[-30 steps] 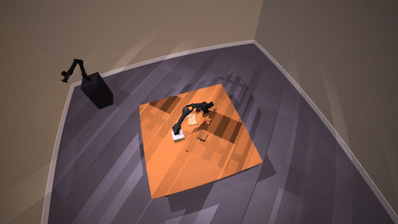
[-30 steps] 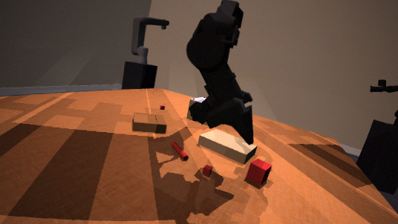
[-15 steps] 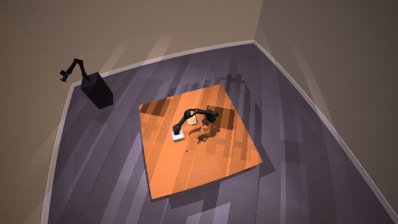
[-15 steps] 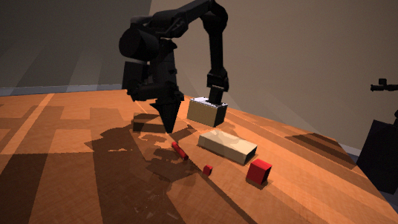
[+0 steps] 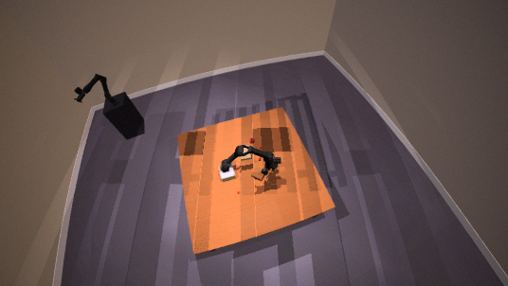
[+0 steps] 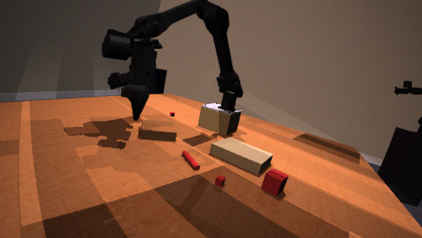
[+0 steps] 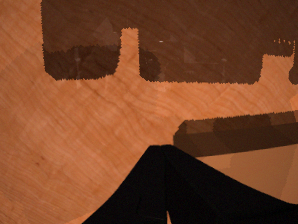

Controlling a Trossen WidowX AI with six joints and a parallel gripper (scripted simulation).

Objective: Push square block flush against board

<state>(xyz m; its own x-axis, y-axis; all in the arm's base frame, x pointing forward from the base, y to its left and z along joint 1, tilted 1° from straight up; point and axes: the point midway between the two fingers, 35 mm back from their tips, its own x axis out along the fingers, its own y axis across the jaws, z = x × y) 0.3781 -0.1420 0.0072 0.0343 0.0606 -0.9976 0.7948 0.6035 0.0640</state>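
Right now the flat brown square block is 10 cm behind my gripper tip, 4 cm below it and 1 cm to the left of it. Round my gripper tip: pale long board (28 cm to the left, 13 cm behind, 4 cm below); then red rod (18 cm to the left, 5 cm below, 1 cm behind).
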